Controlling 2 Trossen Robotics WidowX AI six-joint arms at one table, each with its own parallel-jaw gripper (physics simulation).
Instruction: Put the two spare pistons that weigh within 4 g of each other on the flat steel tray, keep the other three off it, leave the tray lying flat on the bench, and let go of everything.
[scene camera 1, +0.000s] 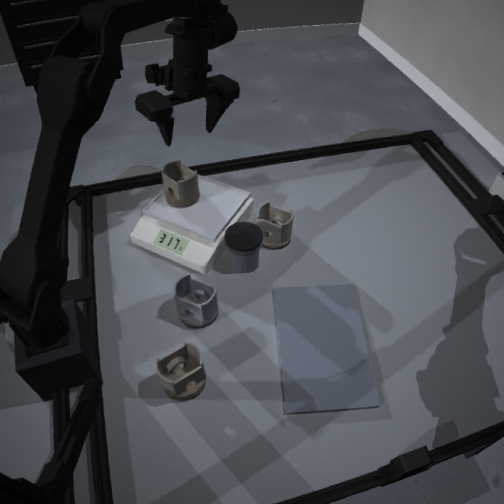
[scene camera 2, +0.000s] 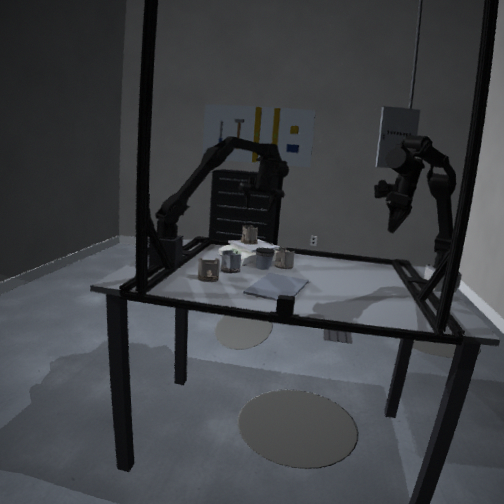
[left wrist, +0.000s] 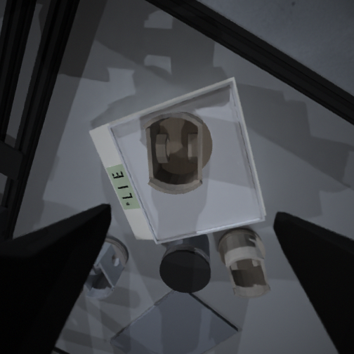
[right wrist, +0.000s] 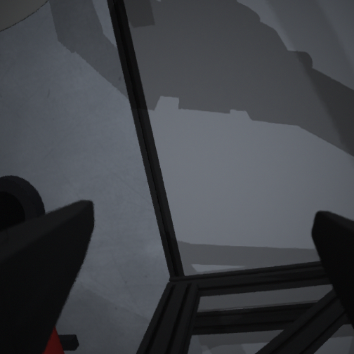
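Note:
A tan piston (scene camera 1: 181, 187) (scene camera 2: 249, 235) (left wrist: 175, 147) stands upright on the white scale (scene camera 1: 200, 261) (left wrist: 142, 230). My left gripper (scene camera 1: 189, 137) (scene camera 2: 259, 207) (left wrist: 193, 215) is open above it, apart from it. A second tan piston (scene camera 1: 276, 232) (scene camera 2: 284, 259) (left wrist: 245, 260) stands beside the scale. A dark-topped grey cylinder (scene camera 1: 243, 237) (scene camera 2: 264, 258) (left wrist: 185, 270), perhaps an upside-down piston, stands next to it. A grey piston (scene camera 1: 196, 306) (scene camera 2: 231, 261) (left wrist: 107, 270) and a brown one (scene camera 1: 182, 377) (scene camera 2: 208, 270) stand nearer. The steel tray (scene camera 1: 325, 350) (scene camera 2: 277, 286) lies flat and bare. My right gripper (scene camera 2: 393, 231) (right wrist: 204, 218) is open.
The scale's green display (scene camera 1: 171, 242) (left wrist: 123, 187) shows digits that I cannot read surely. A black frame (scene camera 1: 300, 156) (scene camera 2: 350, 325) (right wrist: 145, 130) runs around the bench, with uprights at its corners. A drawer cabinet (scene camera 2: 225, 215) stands behind the bench.

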